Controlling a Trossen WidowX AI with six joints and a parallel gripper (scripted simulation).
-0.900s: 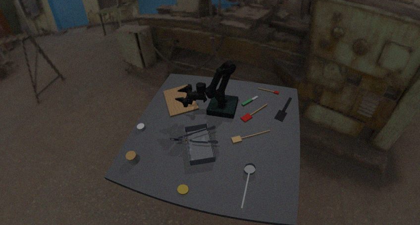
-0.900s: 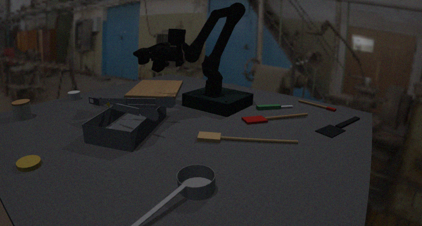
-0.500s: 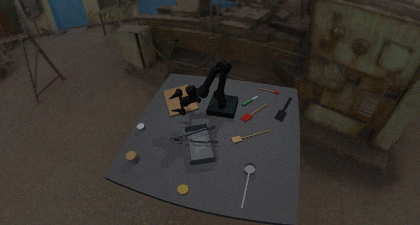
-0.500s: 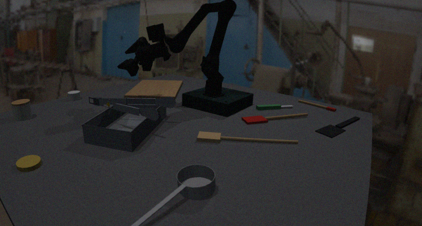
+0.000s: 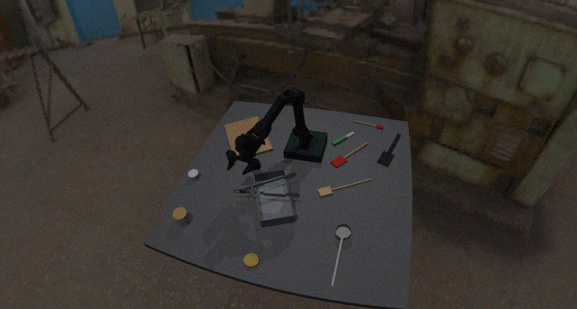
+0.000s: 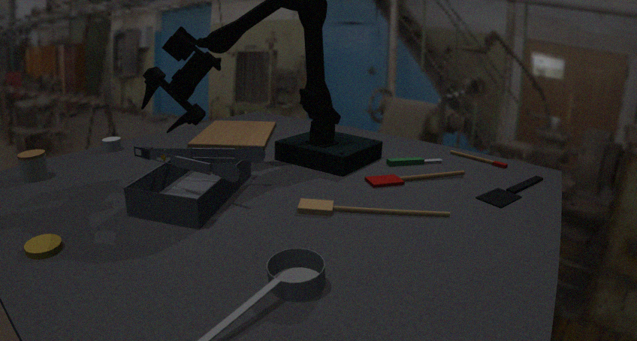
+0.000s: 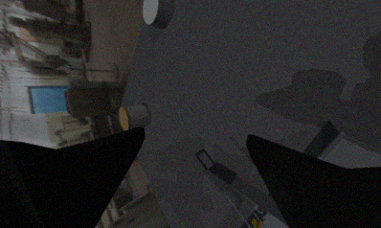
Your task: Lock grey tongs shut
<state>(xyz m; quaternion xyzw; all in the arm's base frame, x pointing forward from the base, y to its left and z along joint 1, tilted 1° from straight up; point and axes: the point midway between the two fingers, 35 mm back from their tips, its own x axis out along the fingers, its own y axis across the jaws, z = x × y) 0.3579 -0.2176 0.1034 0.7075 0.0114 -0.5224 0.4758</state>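
The roasting tin lies 1 cm ahead of my gripper tip, 21 cm to the left of it and 10 cm below it. From my gripper tip the other things lie so: white puck: 2 cm ahead, 30 cm to the right, 11 cm below; then yellow disc: 37 cm ahead, 25 cm to the left, 12 cm below; then wooden board: 39 cm behind, 16 cm to the right, 12 cm below.
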